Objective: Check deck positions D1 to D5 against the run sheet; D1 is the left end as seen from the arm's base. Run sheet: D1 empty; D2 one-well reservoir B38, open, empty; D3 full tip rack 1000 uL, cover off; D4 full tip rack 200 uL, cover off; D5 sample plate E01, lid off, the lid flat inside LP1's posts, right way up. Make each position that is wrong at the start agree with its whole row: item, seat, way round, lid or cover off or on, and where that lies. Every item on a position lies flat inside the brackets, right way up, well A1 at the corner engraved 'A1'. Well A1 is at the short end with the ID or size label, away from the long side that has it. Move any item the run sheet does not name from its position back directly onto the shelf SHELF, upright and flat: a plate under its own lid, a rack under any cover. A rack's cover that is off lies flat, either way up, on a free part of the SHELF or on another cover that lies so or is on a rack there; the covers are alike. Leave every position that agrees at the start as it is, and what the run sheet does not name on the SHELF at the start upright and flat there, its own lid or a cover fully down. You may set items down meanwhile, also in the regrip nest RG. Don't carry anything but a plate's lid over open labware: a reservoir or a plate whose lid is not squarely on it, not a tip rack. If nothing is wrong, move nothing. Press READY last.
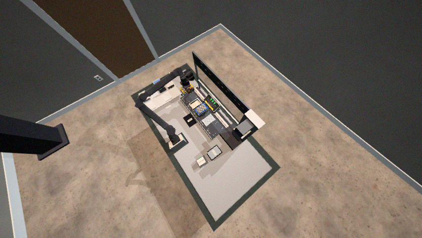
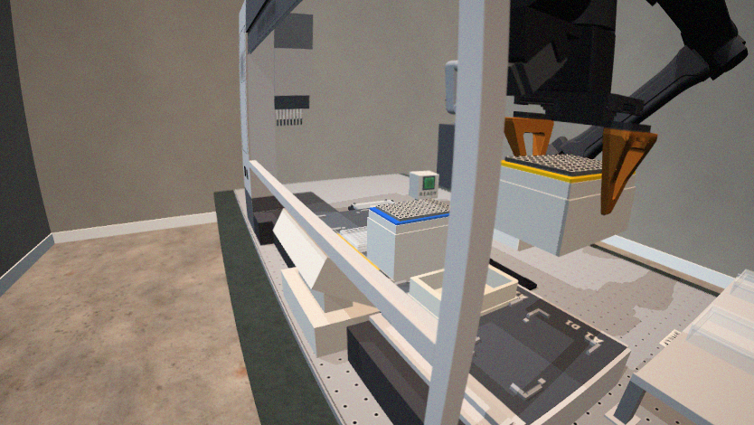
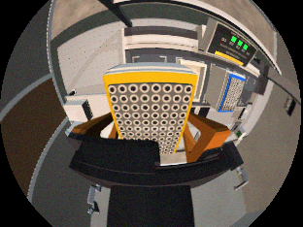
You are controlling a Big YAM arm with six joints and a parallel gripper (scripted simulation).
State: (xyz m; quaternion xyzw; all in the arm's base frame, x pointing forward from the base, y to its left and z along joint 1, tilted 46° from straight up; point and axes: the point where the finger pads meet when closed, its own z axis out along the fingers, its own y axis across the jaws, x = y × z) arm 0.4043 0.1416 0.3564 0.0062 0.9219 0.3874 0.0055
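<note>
Now: the yellow-rimmed tip rack 1 cm behind my hand, 1 cm to the right of it and 1 cm above it. Also, from my hand: white frame post (19 cm ahead, 6 cm to the left); then frame bar (19 cm ahead, 29 cm to the right, 6 cm below); then blue-rimmed tip rack (1 cm behind, 25 cm to the right, 11 cm below).
</note>
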